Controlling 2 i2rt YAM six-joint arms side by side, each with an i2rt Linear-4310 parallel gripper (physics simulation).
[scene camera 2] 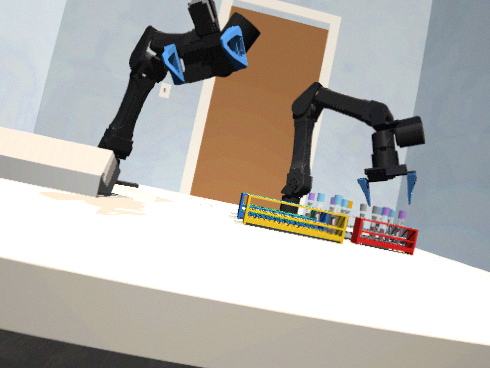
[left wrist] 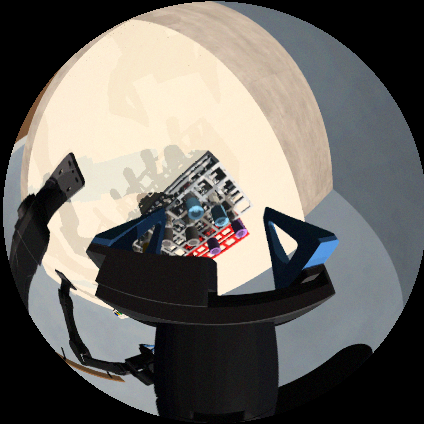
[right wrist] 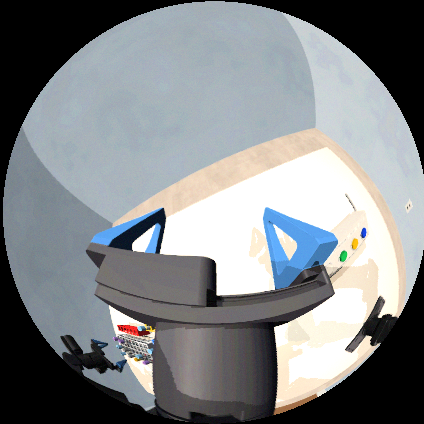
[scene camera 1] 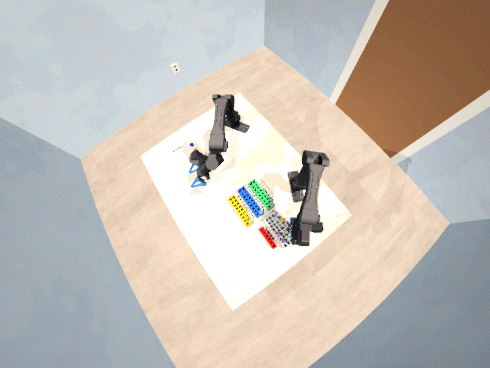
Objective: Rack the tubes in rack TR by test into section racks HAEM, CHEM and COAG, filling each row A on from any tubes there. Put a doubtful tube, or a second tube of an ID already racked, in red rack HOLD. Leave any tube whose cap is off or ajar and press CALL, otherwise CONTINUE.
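Seen in the pictures: left gripper, fingertip midpoint: (scene camera 2: 388,205) (left wrist: 214,212) (right wrist: 116,351) (scene camera 1: 293,235); right gripper, fingertip midpoint: (scene camera 2: 191,51) (right wrist: 213,212) (scene camera 1: 190,180); left arm's base, link origin: (left wrist: 55,189) (scene camera 1: 295,186); right arm's base, link origin: (left wrist: 65,279) (scene camera 1: 235,125).
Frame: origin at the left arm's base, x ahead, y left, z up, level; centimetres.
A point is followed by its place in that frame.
Observation:
Grey rack TR (scene camera 1: 274,229) {y 23.7, x 18.2, z 0.8 cm} (left wrist: 248,203) {y 34.4, x 13.9, z 5.8 cm} holds upright tubes: light-blue-capped tubes (left wrist: 196,209) {y 27.3, x 9.5, z 9.3 cm} (left wrist: 220,216) {y 29.5, x 11.4, z 9.3 cm}, grey-capped ones (left wrist: 192,236) {y 25.8, x 13.2, z 9.1 cm} and purple-capped ones (left wrist: 214,245) {y 27.9, x 16.4, z 9.1 cm} (left wrist: 240,231) {y 31.6, x 14.9, z 9.4 cm} show near its red-rack side. Red rack HOLD (scene camera 1: 267,237) {y 27.6, x 23.0, z 0.8 cm} (scene camera 2: 356,231) {y 22.1, x 26.3, z 2.6 cm} stands beside it. Green (scene camera 1: 261,194) {y 2.9, x 22.5, z 5.6 cm}, blue (scene camera 1: 250,201) {y 6.0, x 29.5, z 5.7 cm} and yellow (scene camera 1: 240,211) {y 10.0, x 36.3, z 0.8 cm} section racks stand parallel, with a few tubes at their near ends; labels are unreadable. My left gripper (scene camera 2: 390,204) {y 28.8, x 9.6, z 10.4 cm} (left wrist: 214,212) {y 28.8, x 9.6, z 10.4 cm} is open and empty, pointing down above TR's tubes. My right gripper (scene camera 1: 192,177) {y -5.4, x 58.0, z 25.4 cm} (scene camera 2: 214,74) (right wrist: 213,212) {y -5.4, x 58.0, z 25.4 cm} is open and empty, raised far from the racks.
A button panel stands at the right in the right wrist view, with green (right wrist: 343,256) {y -28.9, x 56.8, z 7.0 cm}, yellow (right wrist: 355,244) {y -33.5, x 59.2, z 6.8 cm} and blue (right wrist: 364,232) {y -37.9, x 61.9, z 6.9 cm} buttons; its wording is unreadable. In scene camera 1 the left arm (scene camera 1: 311,195) {y 15.2, x 5.6, z 41.0 cm} hangs over TR's right edge and hides part of it.

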